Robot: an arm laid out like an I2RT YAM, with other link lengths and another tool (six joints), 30 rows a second.
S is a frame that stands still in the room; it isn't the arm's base.
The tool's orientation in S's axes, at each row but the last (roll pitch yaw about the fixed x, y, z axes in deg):
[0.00 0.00 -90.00]
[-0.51 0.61 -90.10]
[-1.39 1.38 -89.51]
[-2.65 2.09 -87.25]
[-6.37 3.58 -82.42]
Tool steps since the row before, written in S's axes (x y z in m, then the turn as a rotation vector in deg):
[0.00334 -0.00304 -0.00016 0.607 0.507 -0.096]
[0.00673 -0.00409 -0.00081 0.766 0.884 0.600]
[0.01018 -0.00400 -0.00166 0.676 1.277 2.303]
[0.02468 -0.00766 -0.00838 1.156 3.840 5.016]
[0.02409 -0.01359 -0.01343 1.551 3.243 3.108]
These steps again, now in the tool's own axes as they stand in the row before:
[0.00304 0.00334 -0.00016 -0.507 0.607 -0.096]
[0.00409 0.00674 -0.00071 -0.892 0.759 0.597]
[0.00413 0.01018 -0.00131 -1.326 0.632 2.288]
[0.00914 0.02463 -0.00692 -3.961 1.112 4.931]
[0.01746 0.02332 -0.00984 -3.198 1.630 3.114]

